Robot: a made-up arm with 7 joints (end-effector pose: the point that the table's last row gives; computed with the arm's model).
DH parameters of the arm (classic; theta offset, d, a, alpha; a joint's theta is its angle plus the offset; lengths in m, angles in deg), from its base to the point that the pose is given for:
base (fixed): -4.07 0 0 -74.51
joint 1: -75.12 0.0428 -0.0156 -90
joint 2: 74 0 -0.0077 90
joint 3: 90 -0.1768 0.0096 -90
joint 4: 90 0.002 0.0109 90
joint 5: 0 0.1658 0 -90
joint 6: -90 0 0.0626 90
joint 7: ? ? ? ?
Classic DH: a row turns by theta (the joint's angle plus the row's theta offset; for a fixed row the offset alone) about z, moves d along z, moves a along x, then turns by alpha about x.
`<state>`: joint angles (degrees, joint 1 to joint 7).
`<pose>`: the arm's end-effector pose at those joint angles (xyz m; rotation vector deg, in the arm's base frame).
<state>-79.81 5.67 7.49 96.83 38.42 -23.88 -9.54</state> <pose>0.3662 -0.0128 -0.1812 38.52 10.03 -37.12</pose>
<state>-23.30 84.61 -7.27 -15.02 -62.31 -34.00 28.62</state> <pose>0.2355 0.1362 0.0289 4.50 -41.76 0.08</pose>
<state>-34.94 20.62 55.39 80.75 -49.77 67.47 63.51</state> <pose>0.1714 0.1313 -0.3278 -49.38 126.09 47.15</pose>
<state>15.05 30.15 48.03 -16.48 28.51 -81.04 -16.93</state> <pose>0.0924 0.1942 -0.0762 92.32 -44.81 -33.11</pose>
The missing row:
joint 7: 0 0 0 0
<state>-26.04 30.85 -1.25 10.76 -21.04 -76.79 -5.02</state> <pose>0.2340 0.1252 -0.0929 9.48 -77.42 -12.64</pose>
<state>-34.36 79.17 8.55 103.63 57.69 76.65 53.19</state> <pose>-0.0074 0.3971 -0.0418 -92.31 -85.31 -68.56</pose>
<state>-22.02 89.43 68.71 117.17 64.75 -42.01 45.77</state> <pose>0.0578 0.4091 -0.0895 69.96 15.31 74.65</pose>
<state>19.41 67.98 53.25 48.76 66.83 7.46 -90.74</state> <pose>0.0244 0.4321 -0.0402 19.80 130.33 -3.25</pose>
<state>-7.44 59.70 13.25 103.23 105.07 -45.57 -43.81</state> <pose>-0.0657 0.3476 -0.2270 27.80 122.05 -96.54</pose>
